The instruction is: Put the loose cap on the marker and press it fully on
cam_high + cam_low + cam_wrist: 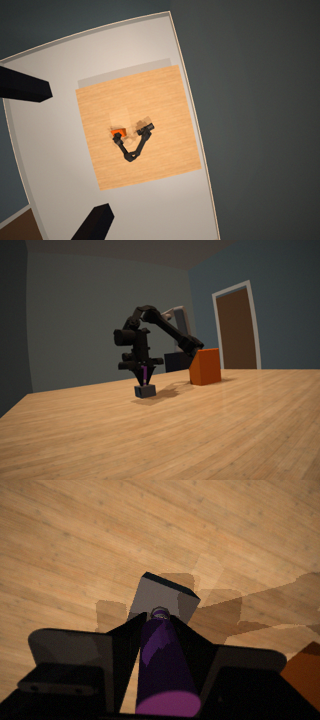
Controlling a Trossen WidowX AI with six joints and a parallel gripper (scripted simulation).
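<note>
My gripper tip is now 50 mm below the purple cap. The rest, counted from my gripper tip: dark grey holder block 20 mm below.
</note>
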